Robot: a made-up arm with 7 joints.
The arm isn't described. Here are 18 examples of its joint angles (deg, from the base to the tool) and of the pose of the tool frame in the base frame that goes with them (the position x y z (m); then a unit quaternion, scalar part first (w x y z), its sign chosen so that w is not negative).
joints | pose
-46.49 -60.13 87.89 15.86 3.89 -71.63 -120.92 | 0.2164 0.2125 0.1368 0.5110 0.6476 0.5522 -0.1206
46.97 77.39 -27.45 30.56 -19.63 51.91 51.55 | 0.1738 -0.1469 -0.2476 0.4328 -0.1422 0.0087 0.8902
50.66 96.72 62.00 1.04 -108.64 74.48 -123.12 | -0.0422 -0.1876 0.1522 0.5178 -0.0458 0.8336 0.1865
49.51 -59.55 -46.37 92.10 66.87 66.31 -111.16 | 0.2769 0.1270 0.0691 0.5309 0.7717 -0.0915 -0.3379
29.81 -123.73 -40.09 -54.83 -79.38 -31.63 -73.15 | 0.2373 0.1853 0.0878 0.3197 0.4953 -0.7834 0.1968
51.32 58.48 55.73 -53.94 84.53 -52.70 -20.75 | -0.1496 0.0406 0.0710 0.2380 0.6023 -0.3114 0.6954
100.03 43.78 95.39 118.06 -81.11 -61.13 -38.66 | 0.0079 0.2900 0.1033 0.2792 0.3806 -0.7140 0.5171
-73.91 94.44 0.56 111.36 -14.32 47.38 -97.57 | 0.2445 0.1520 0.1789 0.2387 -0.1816 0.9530 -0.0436
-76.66 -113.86 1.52 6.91 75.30 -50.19 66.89 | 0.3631 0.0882 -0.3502 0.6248 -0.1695 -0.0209 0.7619
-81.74 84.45 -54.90 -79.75 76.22 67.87 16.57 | 0.3065 0.3675 -0.0565 0.8406 0.4812 0.0565 0.2420
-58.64 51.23 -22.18 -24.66 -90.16 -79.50 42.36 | 0.5153 -0.2411 0.1302 0.1826 -0.5898 0.5117 0.5974
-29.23 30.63 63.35 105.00 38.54 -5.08 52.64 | 0.5822 0.0377 -0.0528 0.1362 -0.6003 -0.1755 0.7683
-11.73 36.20 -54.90 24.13 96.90 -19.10 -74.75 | 0.2387 -0.1348 -0.1693 0.9057 -0.4159 0.0051 -0.0822
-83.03 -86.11 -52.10 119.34 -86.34 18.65 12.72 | 0.1065 0.2166 0.2009 0.1931 -0.0299 0.9712 -0.1363
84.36 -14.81 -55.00 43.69 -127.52 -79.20 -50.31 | 0.2894 -0.2367 0.1152 0.4597 -0.3762 -0.6385 -0.4895
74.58 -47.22 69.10 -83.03 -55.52 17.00 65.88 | 0.0561 -0.1746 -0.1944 0.3998 0.0790 0.3255 0.8532
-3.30 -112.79 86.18 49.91 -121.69 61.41 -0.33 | 0.5604 -0.0162 -0.0080 0.6237 -0.2328 -0.7459 -0.0234
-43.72 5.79 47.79 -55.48 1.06 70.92 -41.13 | 0.2205 0.2253 0.2013 0.2737 0.4560 -0.7639 0.3655
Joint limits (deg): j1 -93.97..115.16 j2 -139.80..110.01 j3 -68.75..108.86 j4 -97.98..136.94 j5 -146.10..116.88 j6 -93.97..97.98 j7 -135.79..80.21
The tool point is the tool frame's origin. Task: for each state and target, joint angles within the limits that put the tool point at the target. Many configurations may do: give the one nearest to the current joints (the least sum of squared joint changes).
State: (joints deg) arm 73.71 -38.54 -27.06 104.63 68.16 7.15 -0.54
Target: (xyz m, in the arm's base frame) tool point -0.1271 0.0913 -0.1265
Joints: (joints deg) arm 62.03 -43.94 -50.98 77.04 68.29 -19.83 14.36
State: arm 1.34 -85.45 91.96 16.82 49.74 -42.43 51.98
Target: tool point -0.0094 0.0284 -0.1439
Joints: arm 2.99 -114.14 67.64 7.19 62.18 -63.32 76.23
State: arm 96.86 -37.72 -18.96 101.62 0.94 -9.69 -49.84
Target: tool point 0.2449 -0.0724 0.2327
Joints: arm 88.59 -38.56 -8.44 111.76 -14.64 -6.36 -48.46
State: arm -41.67 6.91 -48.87 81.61 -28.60 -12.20 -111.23
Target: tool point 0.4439 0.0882 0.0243
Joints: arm -36.77 12.62 -63.82 95.59 -51.74 -4.67 -105.52
